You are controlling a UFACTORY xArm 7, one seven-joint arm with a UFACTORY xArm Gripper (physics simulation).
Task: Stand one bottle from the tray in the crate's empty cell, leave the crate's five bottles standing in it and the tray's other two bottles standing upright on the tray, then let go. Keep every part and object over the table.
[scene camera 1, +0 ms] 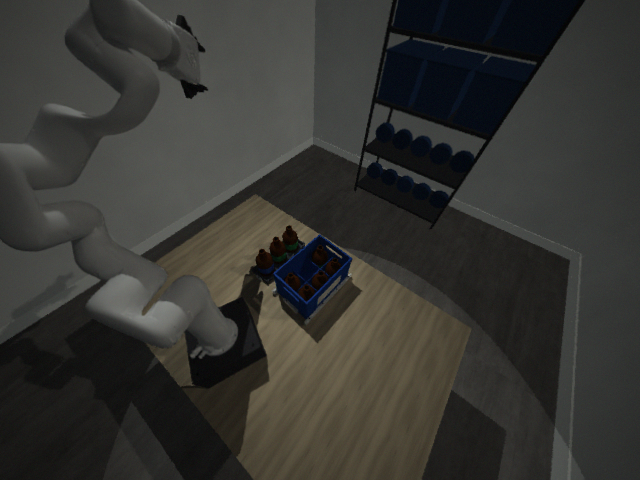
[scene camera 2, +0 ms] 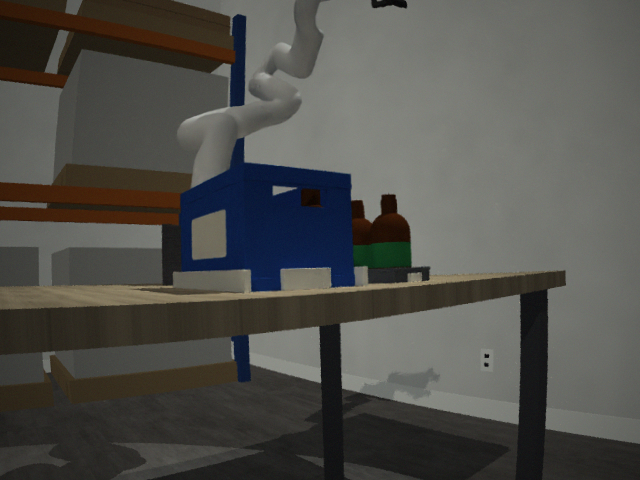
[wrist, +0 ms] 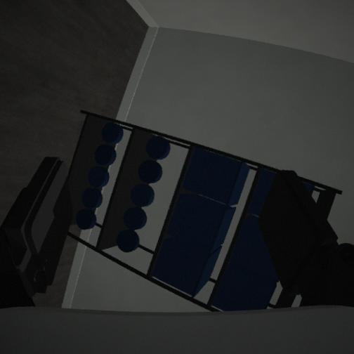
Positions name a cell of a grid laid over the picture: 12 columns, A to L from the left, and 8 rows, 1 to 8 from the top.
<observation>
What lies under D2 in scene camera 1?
The gripper.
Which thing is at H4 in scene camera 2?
A green-banded brown bottle.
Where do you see a green-banded bottle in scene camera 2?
At G4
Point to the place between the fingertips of the gripper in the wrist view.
F5
</observation>
